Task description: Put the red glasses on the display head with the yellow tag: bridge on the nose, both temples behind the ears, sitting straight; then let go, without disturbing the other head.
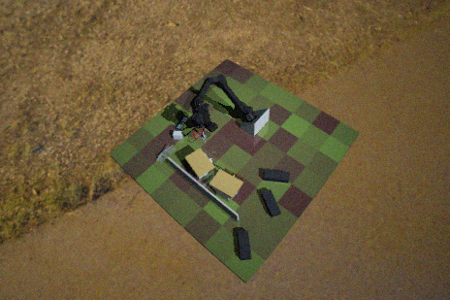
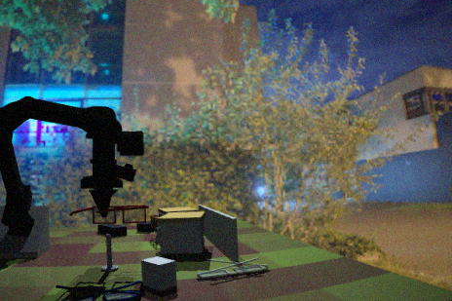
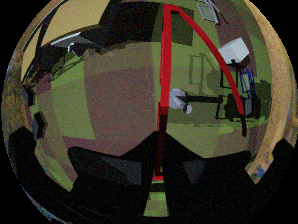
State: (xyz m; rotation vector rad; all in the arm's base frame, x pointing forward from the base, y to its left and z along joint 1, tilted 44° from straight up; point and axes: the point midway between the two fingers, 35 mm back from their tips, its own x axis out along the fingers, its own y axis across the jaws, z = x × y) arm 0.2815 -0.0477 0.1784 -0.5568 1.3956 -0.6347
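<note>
The short post is 10 cm below my gripper tip, 4 cm to the right of it and 1 cm ahead of it. Round my gripper tip: cube 18 cm to the right, 13 cm ahead, 10 cm below; then long panel 32 cm ahead, 26 cm to the left, 7 cm below.
</note>
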